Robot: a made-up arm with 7 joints. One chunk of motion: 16 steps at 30 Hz.
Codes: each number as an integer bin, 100 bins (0 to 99) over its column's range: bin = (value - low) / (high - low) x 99, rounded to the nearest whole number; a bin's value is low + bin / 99 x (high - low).
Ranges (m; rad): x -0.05..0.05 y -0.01..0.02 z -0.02..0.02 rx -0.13..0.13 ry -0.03..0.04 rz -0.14..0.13
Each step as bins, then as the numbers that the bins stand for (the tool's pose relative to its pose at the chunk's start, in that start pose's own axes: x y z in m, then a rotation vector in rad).
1 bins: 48 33 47 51 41 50
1 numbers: -0.0015 0.0000 -0.0010 0.0039 -0.0010 -0.0036
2 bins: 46 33 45 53 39 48
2 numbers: -0.0035 0.0000 -0.0018 0.0092 -0.0024 -0.0091
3 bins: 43 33 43 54 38 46
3 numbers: -0.0066 0.0000 -0.0026 0.0118 -0.0031 -0.0145
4 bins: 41 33 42 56 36 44
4 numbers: -0.0086 0.0000 -0.0030 0.0171 -0.0045 -0.0200
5 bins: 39 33 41 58 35 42
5 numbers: -0.0106 0.0000 -0.0034 0.0223 -0.0053 -0.0255
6 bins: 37 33 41 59 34 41
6 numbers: -0.0126 0.0000 -0.0034 0.0249 -0.0060 -0.0282
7 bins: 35 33 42 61 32 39
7 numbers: -0.0146 0.0000 -0.0030 0.0302 -0.0074 -0.0336
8 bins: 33 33 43 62 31 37
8 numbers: -0.0167 0.0000 -0.0026 0.0328 -0.0081 -0.0391
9 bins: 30 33 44 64 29 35
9 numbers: -0.0197 0.0000 -0.0022 0.0381 -0.0095 -0.0445
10 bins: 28 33 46 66 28 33
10 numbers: -0.0217 0.0000 -0.0014 0.0433 -0.0102 -0.0500
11 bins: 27 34 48 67 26 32
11 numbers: -0.0227 0.0003 -0.0006 0.0460 -0.0116 -0.0527
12 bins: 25 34 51 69 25 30
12 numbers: -0.0247 0.0003 0.0006 0.0512 -0.0123 -0.0582
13 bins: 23 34 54 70 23 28
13 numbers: -0.0268 0.0003 0.0018 0.0538 -0.0137 -0.0636
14 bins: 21 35 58 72 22 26
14 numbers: -0.0288 0.0006 0.0034 0.0591 -0.0144 -0.0691
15 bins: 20 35 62 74 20 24
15 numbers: -0.0298 0.0006 0.0051 0.0643 -0.0159 -0.0745
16 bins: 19 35 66 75 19 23
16 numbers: -0.0308 0.0006 0.0067 0.0670 -0.0166 -0.0773
